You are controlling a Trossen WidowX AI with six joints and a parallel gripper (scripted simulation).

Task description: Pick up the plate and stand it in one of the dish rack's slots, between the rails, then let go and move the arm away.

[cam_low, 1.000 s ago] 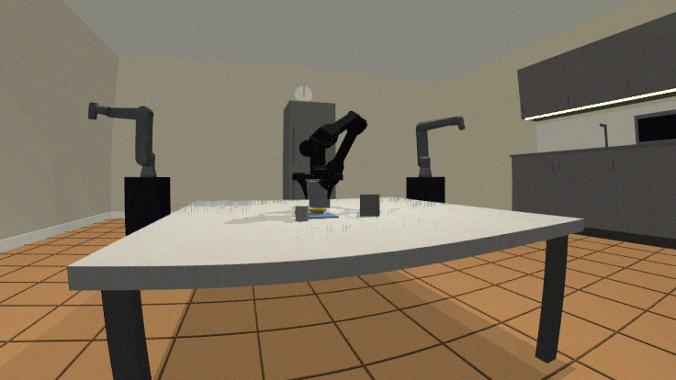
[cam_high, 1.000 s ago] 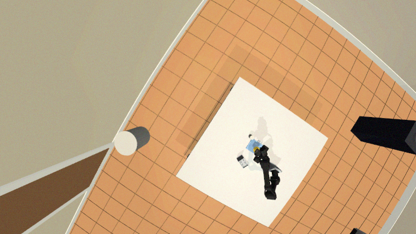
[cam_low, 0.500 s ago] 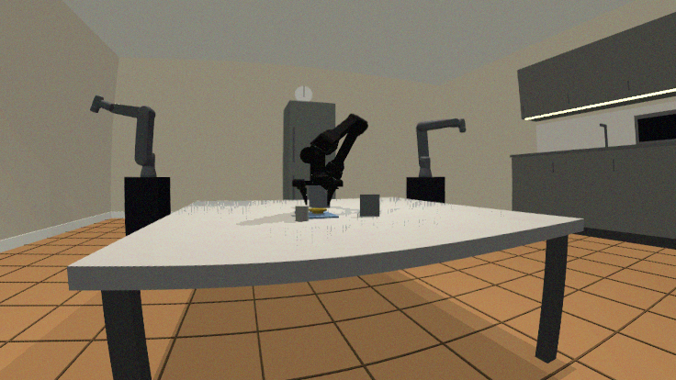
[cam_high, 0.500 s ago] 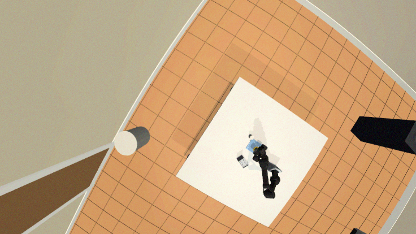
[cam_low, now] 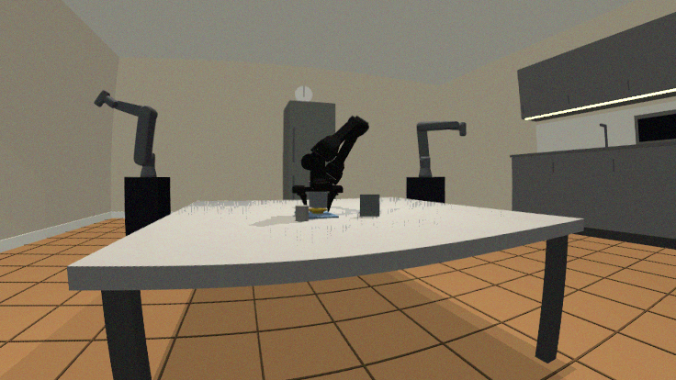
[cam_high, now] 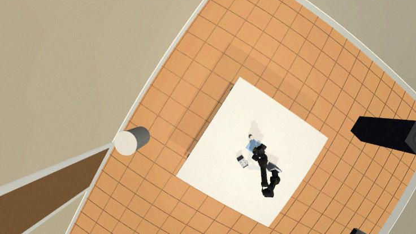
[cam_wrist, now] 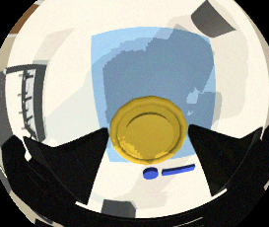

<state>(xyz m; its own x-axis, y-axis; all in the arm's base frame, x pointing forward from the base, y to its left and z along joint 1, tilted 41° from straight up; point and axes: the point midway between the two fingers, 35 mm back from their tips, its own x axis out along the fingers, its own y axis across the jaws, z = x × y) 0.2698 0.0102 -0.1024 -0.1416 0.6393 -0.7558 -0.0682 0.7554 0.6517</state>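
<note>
Now: the yellow plate 10 mm above my gripper tip. Round my gripper tip: grey dish rack: 200 mm to the left, 30 mm ahead, 10 mm above; light blue mat: 30 mm ahead, 10 mm to the right, 10 mm below.
</note>
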